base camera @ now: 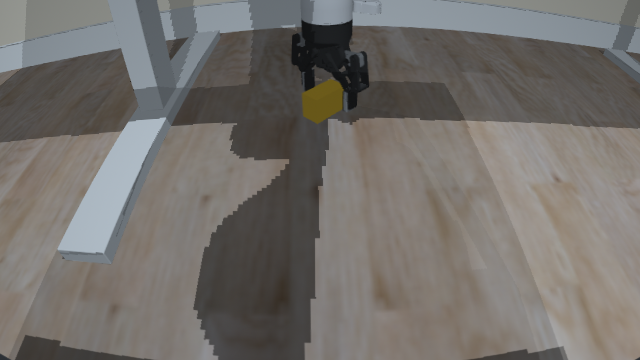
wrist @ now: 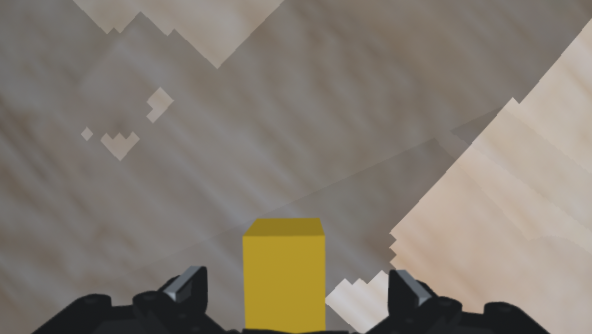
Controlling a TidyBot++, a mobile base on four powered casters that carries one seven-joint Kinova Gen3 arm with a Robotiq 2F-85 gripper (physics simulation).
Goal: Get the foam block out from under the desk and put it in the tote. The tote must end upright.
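Frame: origin at the arm's base, x ahead, y left, z up, level; metres.
Where they show: gripper, fingertip midpoint: (base camera: pixel 328 99) (wrist: pixel 297 289).
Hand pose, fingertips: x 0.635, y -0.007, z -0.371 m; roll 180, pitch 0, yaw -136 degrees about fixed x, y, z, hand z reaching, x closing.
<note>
Each offset is from my fingertips to the top centre of the thing. "spot": to the spot under its first point.
The yellow foam block {0.001 m ahead, 0.006 m left, 0.019 m up} (base camera: pixel 318 103) (wrist: pixel 284 280) lies on the floor in the upper middle of the base camera view and at the bottom centre of the wrist view. My gripper (base camera: pixel 330 94) (wrist: pixel 297 289) is open and points down at the block. Its fingers stand on either side of the block, with a gap on each side in the wrist view. The near end of the block is hidden at the bottom edge of the wrist view. The tote does not show in either view.
A grey desk leg {spot: 0.003 m back, 0.297 m left, 0.110 m up} (base camera: pixel 145 55) rises from a long pale foot (base camera: pixel 112 190) on the floor to the left of the block. Part of another desk foot {spot: 0.287 m ahead, 0.887 m right, 0.005 m down} (base camera: pixel 625 64) shows at the far right. A pale baseboard (base camera: pixel 450 17) runs along the wall behind the gripper.
</note>
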